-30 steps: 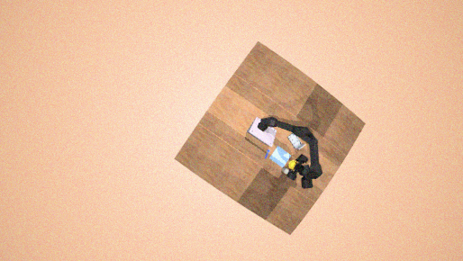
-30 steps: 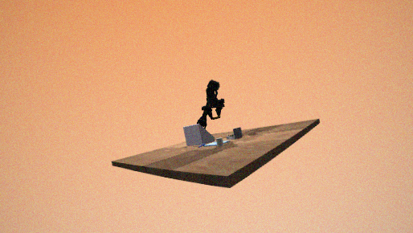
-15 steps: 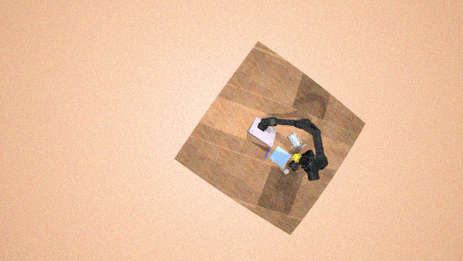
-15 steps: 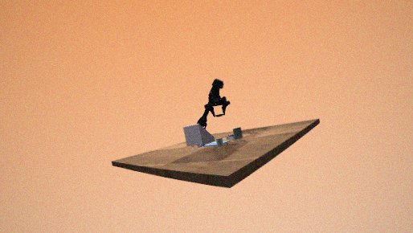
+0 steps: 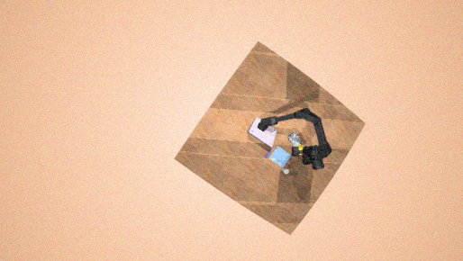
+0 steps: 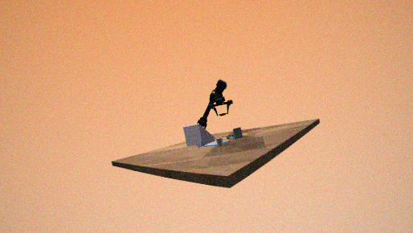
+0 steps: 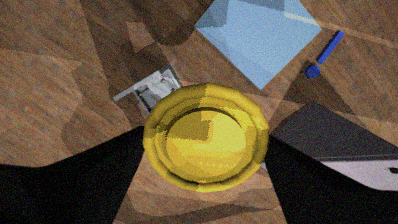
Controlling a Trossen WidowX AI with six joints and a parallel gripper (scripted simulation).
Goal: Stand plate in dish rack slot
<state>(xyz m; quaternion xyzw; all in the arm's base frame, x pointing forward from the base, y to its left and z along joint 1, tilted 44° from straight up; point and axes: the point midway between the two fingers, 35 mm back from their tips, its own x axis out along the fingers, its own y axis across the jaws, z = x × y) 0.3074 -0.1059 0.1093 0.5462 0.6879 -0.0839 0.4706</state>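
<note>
My gripper tip is 10 mm short of the grey dish rack, 70 mm to the right of it and 170 mm above it. Round my gripper tip: blue spoon: 130 mm behind, 150 mm to the right, 190 mm below; then grey cup: 80 mm ahead, 190 mm to the right, 170 mm below; then yellow plate: 10 mm above.
</note>
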